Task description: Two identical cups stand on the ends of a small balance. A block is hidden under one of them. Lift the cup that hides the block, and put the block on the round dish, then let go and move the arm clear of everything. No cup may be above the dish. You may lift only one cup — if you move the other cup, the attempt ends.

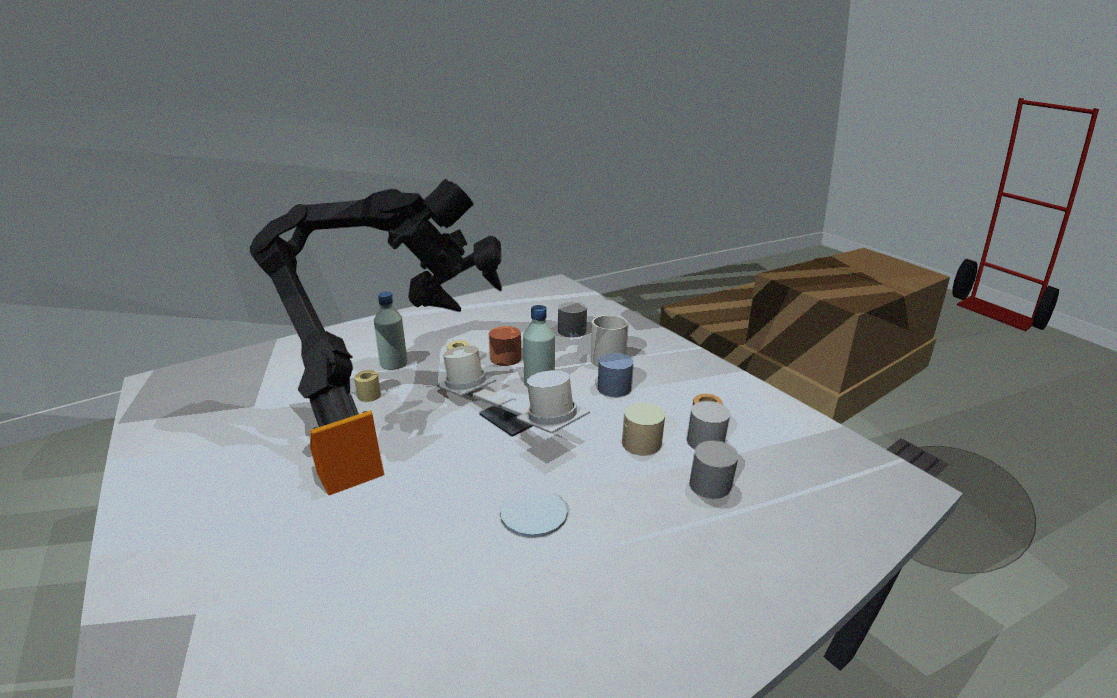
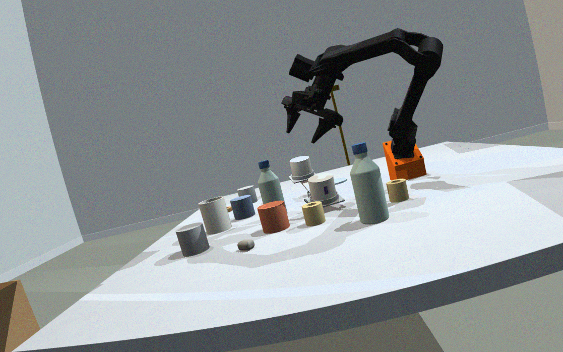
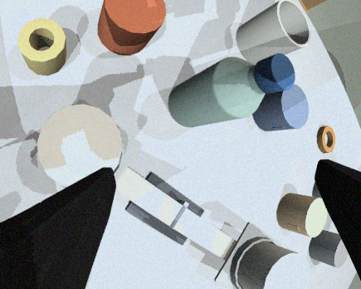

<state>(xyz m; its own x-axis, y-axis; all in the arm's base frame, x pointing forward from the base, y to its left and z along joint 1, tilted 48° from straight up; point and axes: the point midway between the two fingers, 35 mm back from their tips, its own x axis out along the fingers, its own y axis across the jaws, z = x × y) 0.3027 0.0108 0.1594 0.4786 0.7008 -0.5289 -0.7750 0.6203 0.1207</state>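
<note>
My gripper tip is 170 mm above the teal block, 40 mm to the right of it and 30 mm past it. From my gripper tip the other things lie so: cream cup: 230 mm to the right, 100 mm below, 40 mm ahead; round dish: 350 mm to the right, 210 mm below, 70 mm behind.
</note>
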